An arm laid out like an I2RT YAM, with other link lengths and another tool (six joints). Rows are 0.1 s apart.
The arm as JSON. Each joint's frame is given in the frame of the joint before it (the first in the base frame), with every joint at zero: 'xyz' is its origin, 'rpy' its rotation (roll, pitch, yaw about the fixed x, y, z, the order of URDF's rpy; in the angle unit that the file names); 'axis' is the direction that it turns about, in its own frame. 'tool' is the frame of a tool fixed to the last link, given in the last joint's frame.
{
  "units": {
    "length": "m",
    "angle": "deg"
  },
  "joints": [
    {
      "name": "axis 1",
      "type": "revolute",
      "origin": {
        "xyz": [
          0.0,
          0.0,
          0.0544
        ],
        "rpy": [
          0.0,
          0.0,
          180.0
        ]
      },
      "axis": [
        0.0,
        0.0,
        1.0
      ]
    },
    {
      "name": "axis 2",
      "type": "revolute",
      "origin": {
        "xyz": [
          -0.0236,
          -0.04,
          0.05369
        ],
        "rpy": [
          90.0,
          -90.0,
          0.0
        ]
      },
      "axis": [
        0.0,
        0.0,
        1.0
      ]
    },
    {
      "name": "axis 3",
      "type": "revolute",
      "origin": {
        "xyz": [
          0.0,
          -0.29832,
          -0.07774
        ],
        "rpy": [
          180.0,
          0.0,
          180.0
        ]
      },
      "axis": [
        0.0,
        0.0,
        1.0
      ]
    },
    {
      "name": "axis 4",
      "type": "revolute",
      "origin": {
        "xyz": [
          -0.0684,
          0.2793,
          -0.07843
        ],
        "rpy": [
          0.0,
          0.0,
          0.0
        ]
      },
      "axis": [
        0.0,
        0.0,
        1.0
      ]
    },
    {
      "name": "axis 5",
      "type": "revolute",
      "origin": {
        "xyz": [
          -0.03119,
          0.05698,
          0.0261
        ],
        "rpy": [
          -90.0,
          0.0,
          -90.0
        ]
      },
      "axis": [
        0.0,
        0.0,
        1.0
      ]
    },
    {
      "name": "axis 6",
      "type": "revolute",
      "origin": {
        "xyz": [
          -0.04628,
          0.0,
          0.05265
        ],
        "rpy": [
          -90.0,
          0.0,
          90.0
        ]
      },
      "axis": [
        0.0,
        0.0,
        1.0
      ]
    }
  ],
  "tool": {
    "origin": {
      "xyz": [
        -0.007,
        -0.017,
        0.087
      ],
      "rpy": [
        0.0,
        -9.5,
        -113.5
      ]
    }
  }
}
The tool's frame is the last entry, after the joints.
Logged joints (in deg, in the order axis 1, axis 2, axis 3, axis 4, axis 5, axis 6), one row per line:
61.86, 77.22, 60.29, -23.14, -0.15, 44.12
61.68, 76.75, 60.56, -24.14, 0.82, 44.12
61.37, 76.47, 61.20, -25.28, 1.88, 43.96
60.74, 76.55, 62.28, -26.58, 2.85, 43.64
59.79, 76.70, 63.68, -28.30, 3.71, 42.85
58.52, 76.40, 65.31, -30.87, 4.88, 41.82
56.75, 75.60, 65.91, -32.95, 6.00, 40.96
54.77, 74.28, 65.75, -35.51, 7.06, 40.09
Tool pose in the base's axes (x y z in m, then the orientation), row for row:
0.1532, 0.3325, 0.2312, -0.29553, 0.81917, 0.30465, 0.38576
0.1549, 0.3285, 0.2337, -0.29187, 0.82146, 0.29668, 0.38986
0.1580, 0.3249, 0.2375, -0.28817, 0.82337, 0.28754, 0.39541
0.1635, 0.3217, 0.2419, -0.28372, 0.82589, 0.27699, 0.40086
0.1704, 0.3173, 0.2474, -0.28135, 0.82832, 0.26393, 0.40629
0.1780, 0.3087, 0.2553, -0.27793, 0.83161, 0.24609, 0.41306
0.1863, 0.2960, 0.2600, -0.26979, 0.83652, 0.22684, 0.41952
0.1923, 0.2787, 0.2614, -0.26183, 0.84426, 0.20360, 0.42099
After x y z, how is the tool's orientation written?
As a quaternion, x y z w.
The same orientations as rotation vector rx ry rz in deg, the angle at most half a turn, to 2 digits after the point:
-43.12, 119.53, 44.45
-42.51, 119.63, 43.21
-41.86, 119.60, 41.77
-41.11, 119.66, 40.13
-40.66, 119.71, 38.14
-40.04, 119.81, 35.45
-38.75, 120.16, 32.58
-37.58, 121.19, 29.23

